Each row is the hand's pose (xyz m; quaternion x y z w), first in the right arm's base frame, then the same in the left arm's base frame.
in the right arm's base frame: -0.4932 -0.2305 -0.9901 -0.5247 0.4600 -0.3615 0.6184
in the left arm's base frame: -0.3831 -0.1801 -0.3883 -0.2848 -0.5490 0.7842 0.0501
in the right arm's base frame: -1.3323 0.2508 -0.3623 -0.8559 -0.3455 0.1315 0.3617
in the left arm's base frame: 0.5076 0.2111 0.2309 -0.6474 0.6131 -0.4125 0.1867
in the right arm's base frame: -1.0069 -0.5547 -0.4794 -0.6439 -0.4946 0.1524 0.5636
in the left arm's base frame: -0.2567 0.5297 -0.0566 -0.7152 0.3341 -0.5571 0.2578
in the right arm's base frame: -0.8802 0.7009 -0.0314 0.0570 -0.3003 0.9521 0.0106
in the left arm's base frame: 0.4388 -0.3035 0.7278 -0.4014 -0.1491 0.3412 0.8368
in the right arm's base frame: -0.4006 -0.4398 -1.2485 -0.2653 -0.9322 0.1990 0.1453
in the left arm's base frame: -0.5683 -0.1685 -0.6793 -0.9859 -0.1064 -0.0919 0.0902
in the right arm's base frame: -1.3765 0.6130 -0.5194 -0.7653 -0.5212 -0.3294 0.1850
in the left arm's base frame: 0.7929 -0.0594 0.1736 0.7050 -0.4881 0.3975 0.3267
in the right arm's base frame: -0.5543 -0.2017 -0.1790 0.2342 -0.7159 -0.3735 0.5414
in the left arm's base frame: -0.3874 0.0740 0.3849 0.5269 0.5575 0.5875 0.2577
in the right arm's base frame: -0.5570 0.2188 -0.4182 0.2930 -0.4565 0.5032 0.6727
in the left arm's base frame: -0.0877 -0.2882 0.2706 -0.4016 -0.5284 -0.3912 0.6376
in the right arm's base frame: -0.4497 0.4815 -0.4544 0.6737 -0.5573 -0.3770 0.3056
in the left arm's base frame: 0.0086 -0.5527 0.3214 0.2209 0.8706 0.3066 0.3152
